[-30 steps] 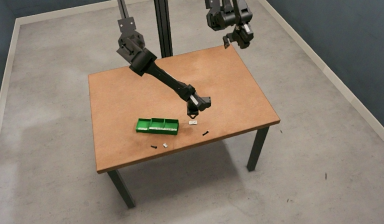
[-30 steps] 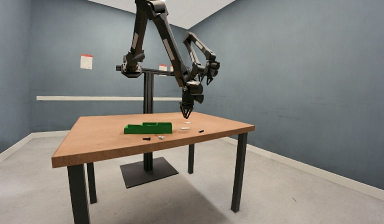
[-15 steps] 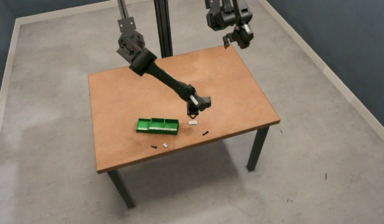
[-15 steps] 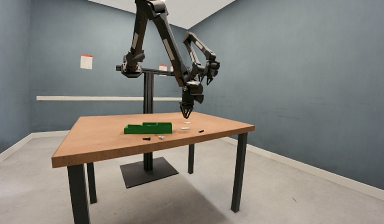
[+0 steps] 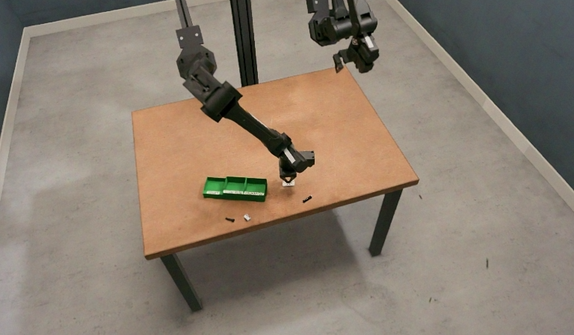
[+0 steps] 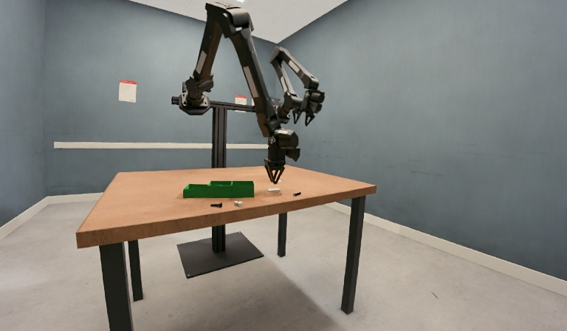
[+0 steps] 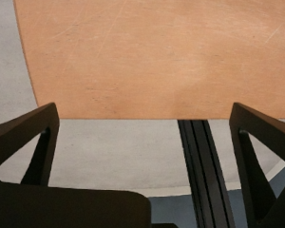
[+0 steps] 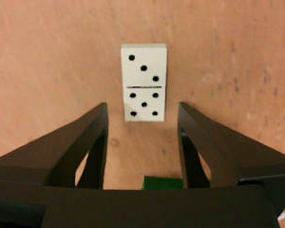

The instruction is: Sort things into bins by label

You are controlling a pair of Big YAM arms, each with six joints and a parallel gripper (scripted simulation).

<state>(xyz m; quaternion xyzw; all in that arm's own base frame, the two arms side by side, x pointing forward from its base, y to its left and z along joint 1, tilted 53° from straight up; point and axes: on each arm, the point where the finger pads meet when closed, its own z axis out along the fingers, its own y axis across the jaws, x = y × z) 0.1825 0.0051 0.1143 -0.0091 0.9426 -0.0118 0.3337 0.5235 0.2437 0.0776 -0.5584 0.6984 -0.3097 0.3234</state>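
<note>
Right now my right hand is 21 cm to the left of the green two-compartment bin, 6 cm past it and 2 cm above it. Also, from my right hand: black bolt 28 cm to the right, 7 cm ahead, 3 cm below.
</note>
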